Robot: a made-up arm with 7 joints.
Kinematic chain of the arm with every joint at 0, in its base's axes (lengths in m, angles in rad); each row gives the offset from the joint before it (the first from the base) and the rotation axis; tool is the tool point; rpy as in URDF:
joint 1: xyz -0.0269 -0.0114 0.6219 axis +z
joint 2: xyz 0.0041 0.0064 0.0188 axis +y
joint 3: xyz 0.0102 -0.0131 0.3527 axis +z
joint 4: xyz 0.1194 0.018 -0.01 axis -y
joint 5: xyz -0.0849 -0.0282 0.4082 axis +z
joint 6: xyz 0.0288 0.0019 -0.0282 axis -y
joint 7: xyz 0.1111 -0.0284 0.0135 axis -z
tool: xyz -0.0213 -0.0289 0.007 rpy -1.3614 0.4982 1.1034
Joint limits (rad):
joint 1: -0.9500..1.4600
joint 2: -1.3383..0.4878
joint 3: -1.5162..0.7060
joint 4: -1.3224..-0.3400
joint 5: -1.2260..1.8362
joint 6: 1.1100..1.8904
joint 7: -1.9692..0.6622
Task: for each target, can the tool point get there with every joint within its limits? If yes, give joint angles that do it. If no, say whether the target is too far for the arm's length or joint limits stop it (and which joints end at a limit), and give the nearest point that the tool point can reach.
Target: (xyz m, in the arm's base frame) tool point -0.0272 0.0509 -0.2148
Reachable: no: joint limits stop it (at a limit: joint 1, joint 2, joint 4, joint 6) | nearest point 0.0444 0.7369 0.7666 | short by 1.200 m
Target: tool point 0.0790 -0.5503 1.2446
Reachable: yes | joints -0.0074 -0.0702 -1.3061 -1.0841 1.4564 1.5456 -0.8047
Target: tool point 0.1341 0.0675 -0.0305
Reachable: no: joint limits stop it (at a limit: joint 2, joint 4, joint 6) | nearest point 0.6478 0.3192 0.7668 | short by 0.981 m
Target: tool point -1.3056 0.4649 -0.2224
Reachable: no: too far | nearest point -0.8404 0.2637 0.7440 | short by 1.091 m
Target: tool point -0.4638 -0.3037 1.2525
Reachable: yes | joints -0.7236 -0.6836 -0.9574 -1.2418 0.4669 1.7024 -0.7783
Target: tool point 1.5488 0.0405 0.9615
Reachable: no: too far | nearest point 0.7912 0.0155 0.9154 | short by 0.759 m
